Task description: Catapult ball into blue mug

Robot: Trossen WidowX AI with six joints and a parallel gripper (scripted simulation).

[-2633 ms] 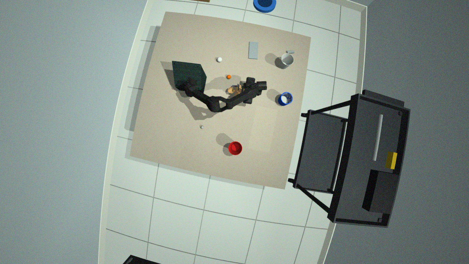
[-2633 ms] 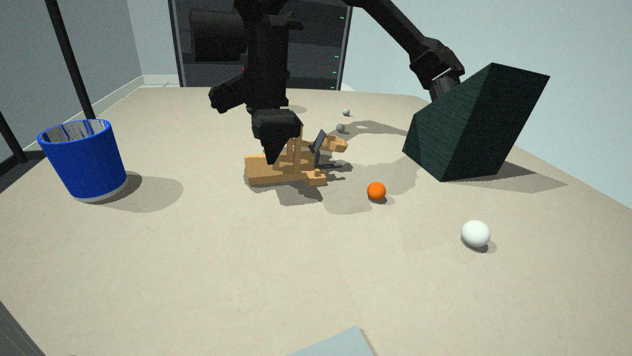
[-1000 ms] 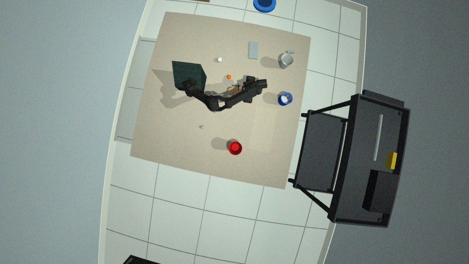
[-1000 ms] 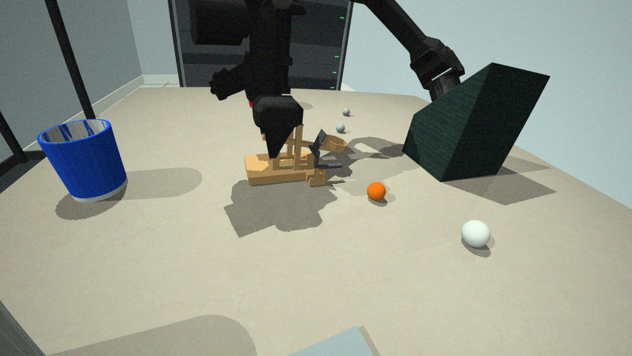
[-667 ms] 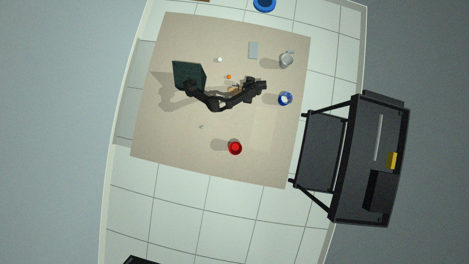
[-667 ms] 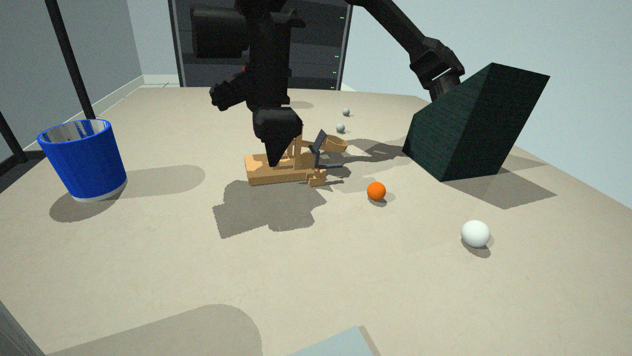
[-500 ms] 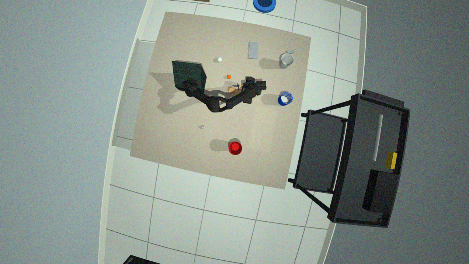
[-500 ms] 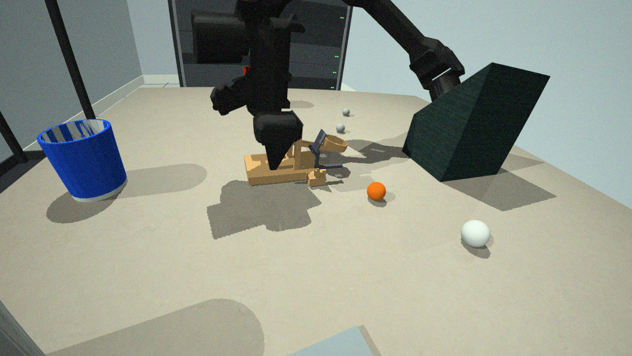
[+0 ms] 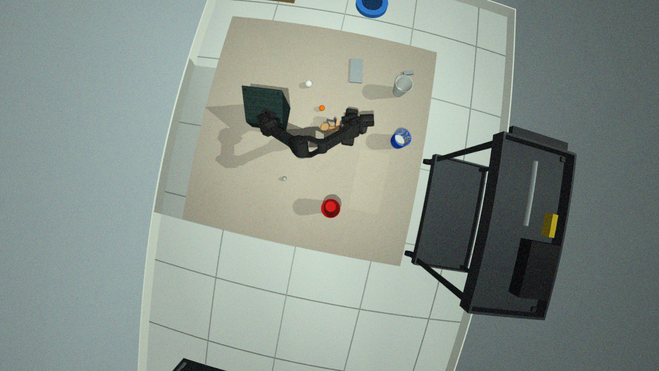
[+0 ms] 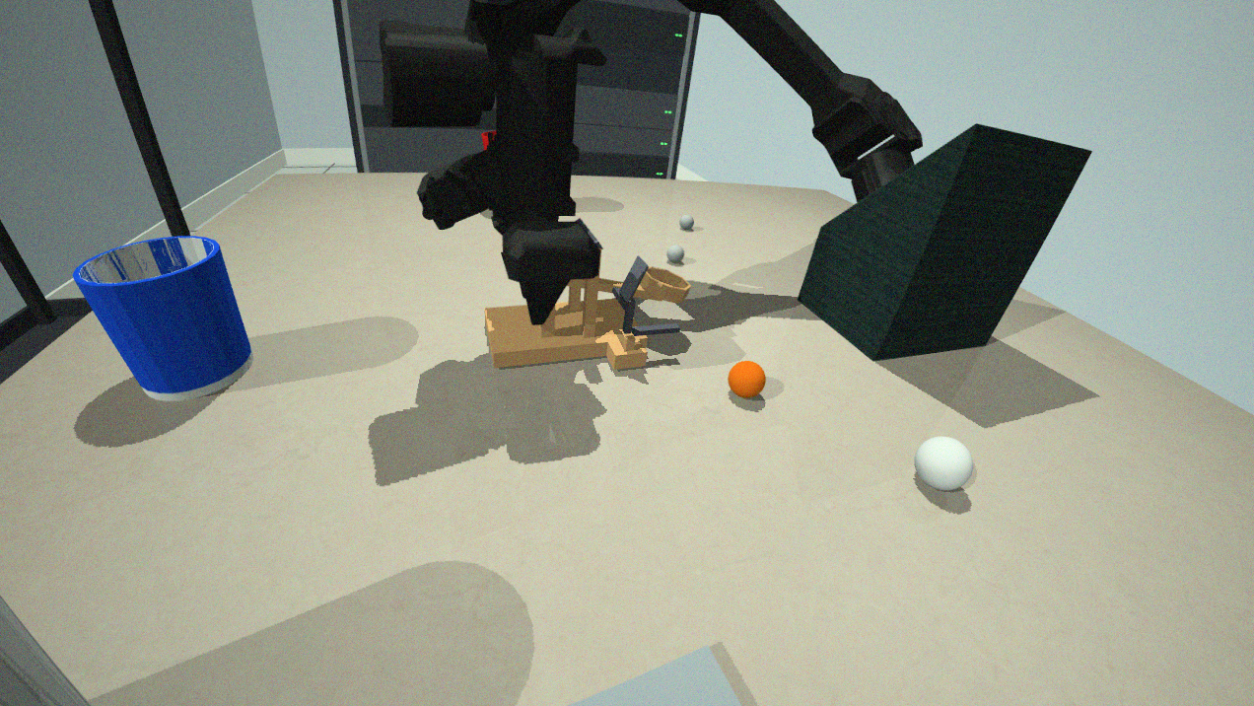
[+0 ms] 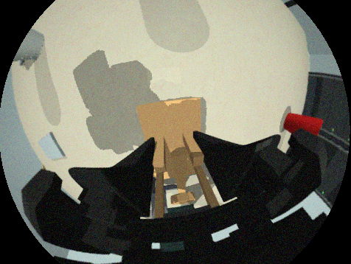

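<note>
My gripper tip is 180 mm past the orange ball, 80 mm to the right of it and 20 mm above it. Also, from my gripper tip: wooden catapult 70 mm behind, 20 mm above, 10 mm to the left; blue mug 280 mm ahead, 50 mm to the left; white ball 300 mm behind, 190 mm to the left, 10 mm below.
</note>
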